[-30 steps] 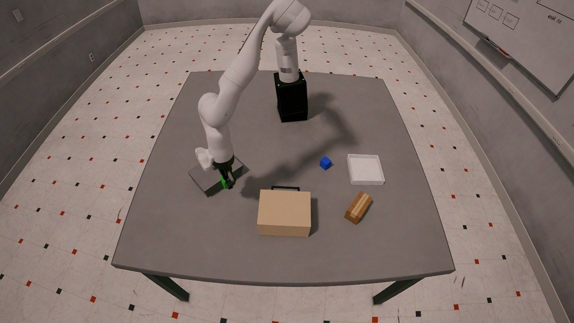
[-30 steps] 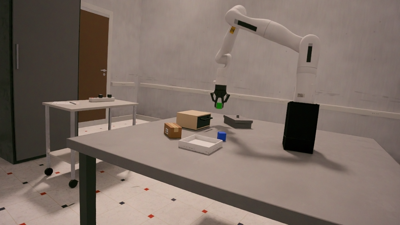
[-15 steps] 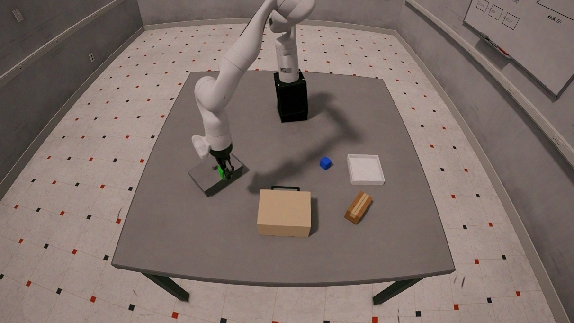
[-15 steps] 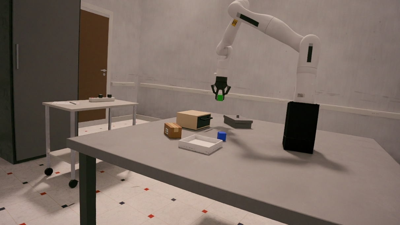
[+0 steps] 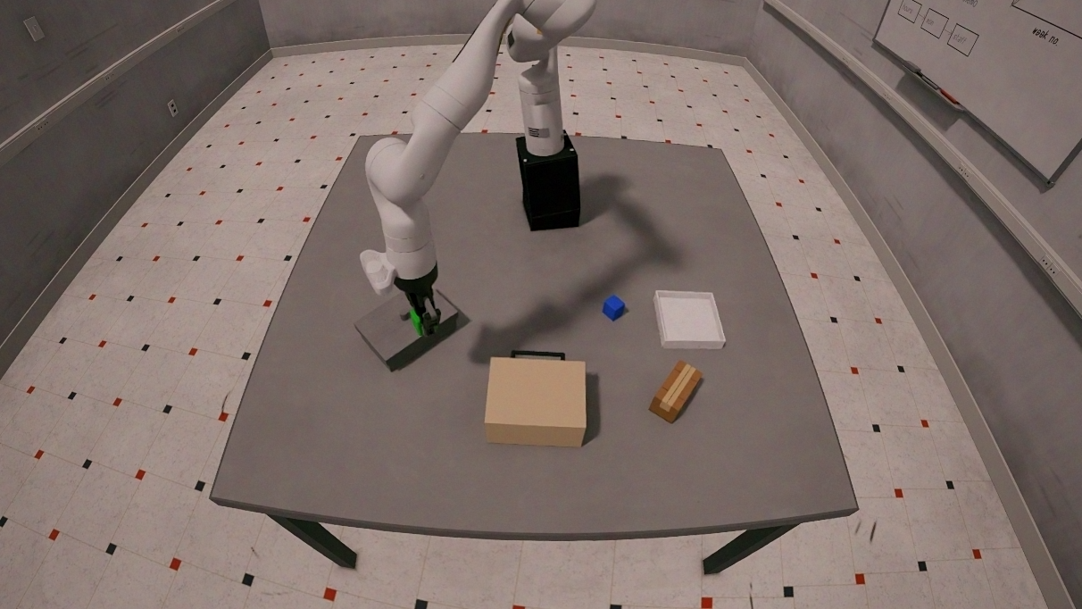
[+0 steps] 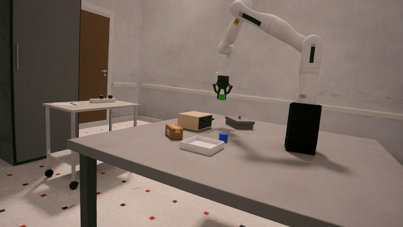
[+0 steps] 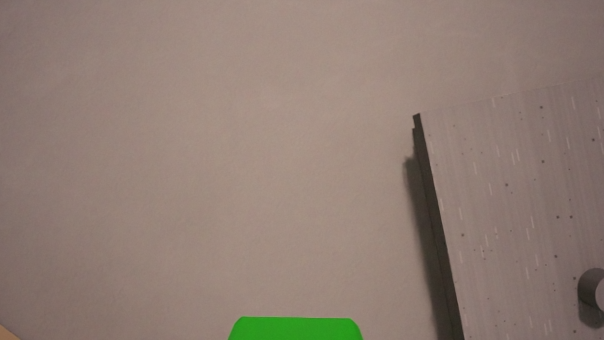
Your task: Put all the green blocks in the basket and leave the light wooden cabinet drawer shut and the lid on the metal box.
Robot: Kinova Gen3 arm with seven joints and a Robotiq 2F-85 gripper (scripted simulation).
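The white basket lies 27 cm behind my hand, 50 cm to the left of it and 18 cm below it. Round my hand: metal box: 10 cm behind, 10 cm to the right, 16 cm below; lid: 10 cm behind, 10 cm to the right, 14 cm below; drawer: 1 cm ahead, 21 cm to the left, 15 cm below.
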